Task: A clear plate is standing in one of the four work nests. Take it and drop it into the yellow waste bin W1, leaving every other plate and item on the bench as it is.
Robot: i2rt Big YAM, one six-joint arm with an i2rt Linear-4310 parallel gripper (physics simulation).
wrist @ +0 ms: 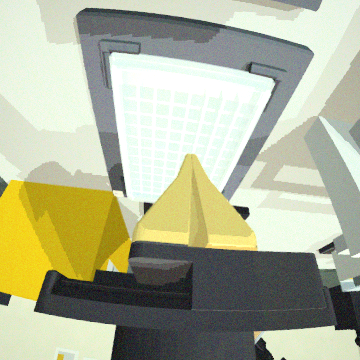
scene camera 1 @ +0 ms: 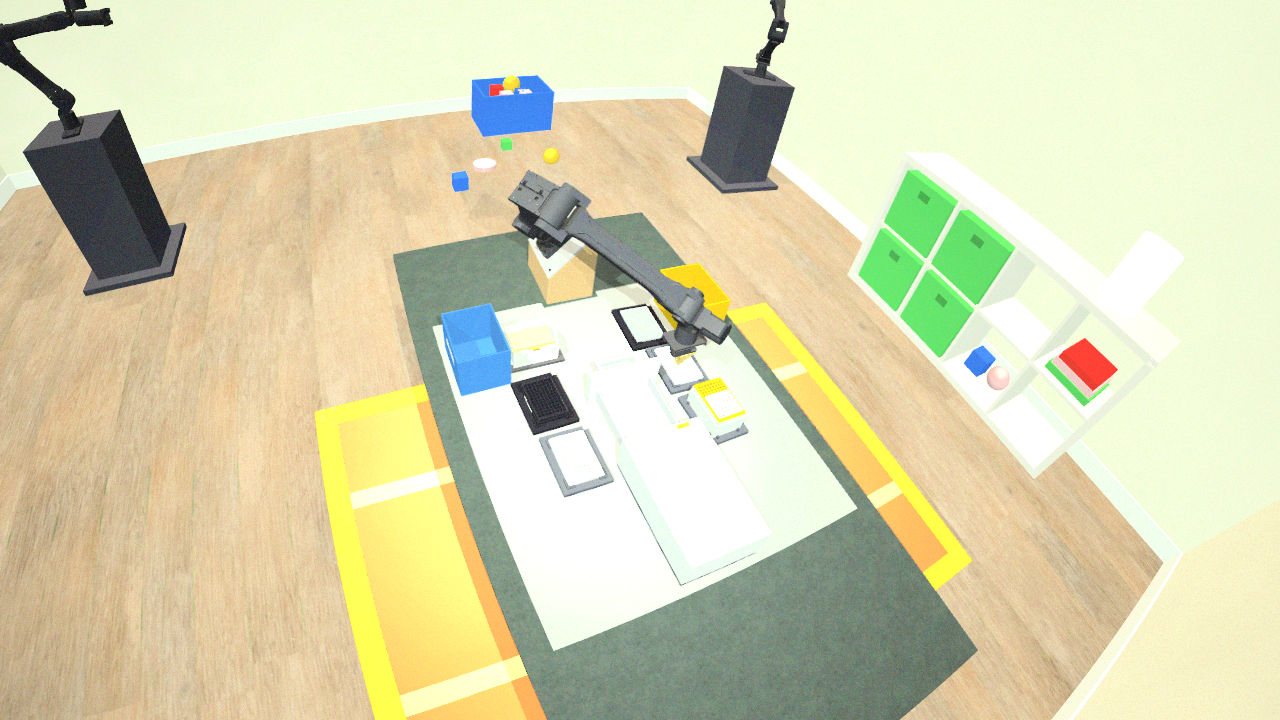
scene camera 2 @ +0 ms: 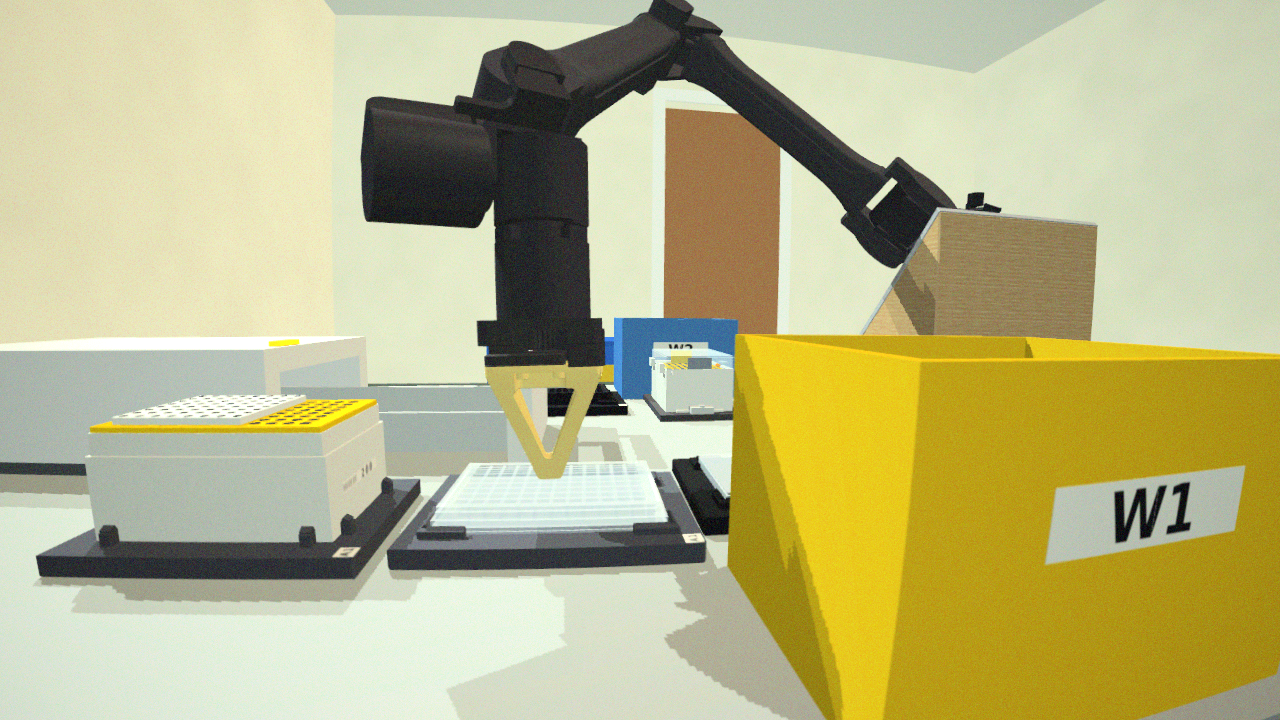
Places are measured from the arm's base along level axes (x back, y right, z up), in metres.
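Where they show: gripper, fingertip midpoint: (wrist: pixel 189 159) (scene camera 1: pixel 677 363) (scene camera 2: pixel 549 478); arm's base, origin of the base link: (scene camera 2: pixel 961 296).
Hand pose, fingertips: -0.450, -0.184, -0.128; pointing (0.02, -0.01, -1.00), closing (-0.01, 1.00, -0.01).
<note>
Each offset is from my fingertips to the top centre of the thing, as dx, dy, dz.
The clear plate {+0.003, -0.008, +0.000} (scene camera 1: pixel 683 374) (scene camera 2: pixel 617 497) (wrist: pixel 165 107) stands flat in a dark grey nest {+0.003, -0.008, -0.008} (scene camera 2: pixel 546 549) (wrist: pixel 225 46), within its corner stops. My gripper (scene camera 1: pixel 682 360) (scene camera 2: pixel 548 472) (wrist: pixel 189 159) is shut, with its yellow fingertips together and no object between them. It points down over the plate; in the scene camera 2 view the tips overlap the plate's top, and whether they touch it I cannot tell. The yellow bin W1 {+0.183, -0.140, +0.094} (scene camera 1: pixel 705 284) (scene camera 2: pixel 984 438) (wrist: pixel 30 235) stands beside the nest, to the right in the scene camera 2 view.
A white box with a yellow-topped rack {-0.175, -0.015, +0.051} (scene camera 1: pixel 718 402) (scene camera 2: pixel 232 474) stands on the adjacent nest. A black nest holding a plate {+0.174, +0.019, -0.006} (scene camera 1: pixel 640 324) lies beside bin W1. A long white machine {-0.384, +0.181, +0.080} (scene camera 1: pixel 702 505) (scene camera 2: pixel 134 385) lies across from the plate. The blue bin W2 {+0.176, +0.498, +0.094} (scene camera 1: pixel 478 353) (scene camera 2: pixel 633 362) stands farther off.
</note>
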